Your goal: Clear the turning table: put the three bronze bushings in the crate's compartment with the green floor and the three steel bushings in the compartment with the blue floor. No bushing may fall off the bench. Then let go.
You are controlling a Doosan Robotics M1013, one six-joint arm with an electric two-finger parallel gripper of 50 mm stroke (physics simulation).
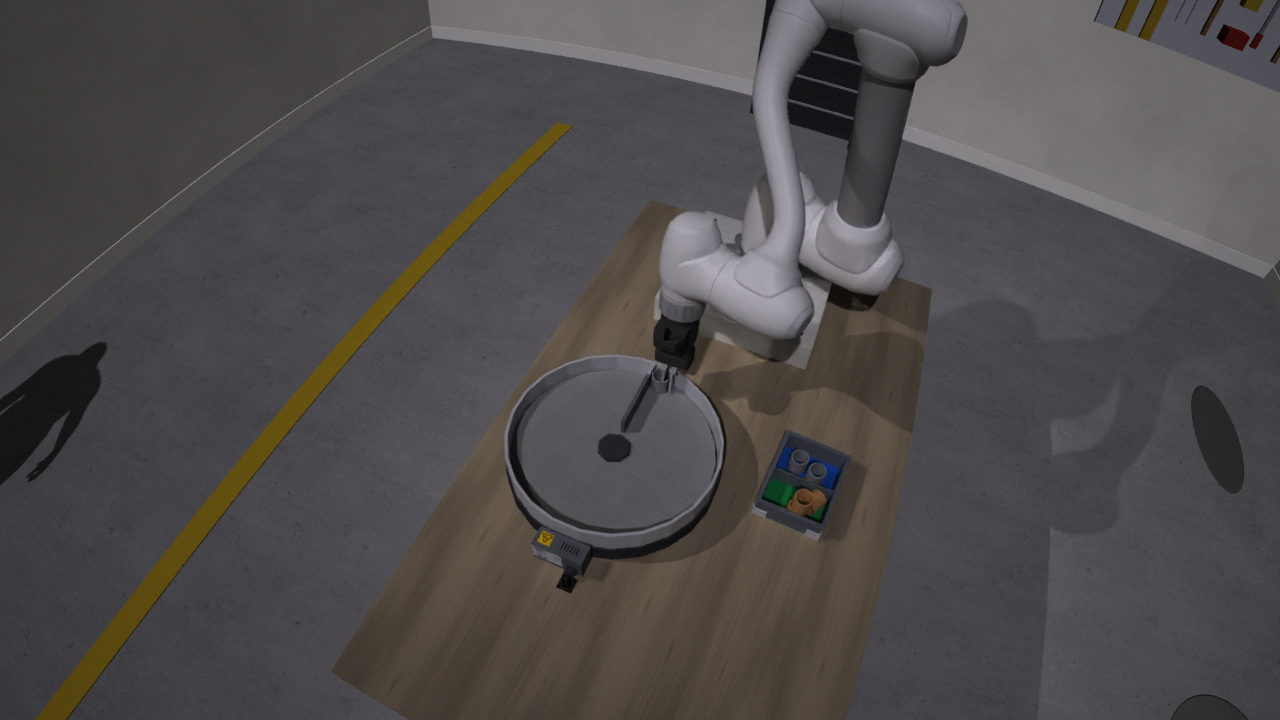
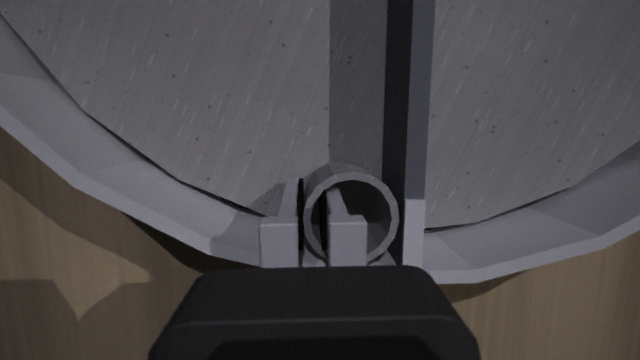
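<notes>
A steel bushing [image 1: 660,384] [image 2: 335,169] stands upright on the turning table [image 1: 572,447] [image 2: 200,100], at its rim beside the straight bar [image 1: 634,404] [image 2: 420,100]. My gripper [image 1: 664,370] [image 2: 311,199] is shut on this bushing's wall, one finger inside the bore and one outside. The bushing's lower end is hidden. In the crate [image 1: 787,517], two steel bushings stand in the compartment with the blue floor [image 1: 832,481]. Bronze bushings [image 1: 801,506] lie close together in the compartment with the green floor [image 1: 777,490]; at least two show, and I cannot tell if a third is there.
The raised rim [image 1: 512,479] [image 2: 120,200] surrounds the turning table. A grey box with a yellow label [image 1: 562,550] stands at its front edge. The crate is to the right on the wooden bench [image 1: 716,617]. The robot's base is behind the turning table.
</notes>
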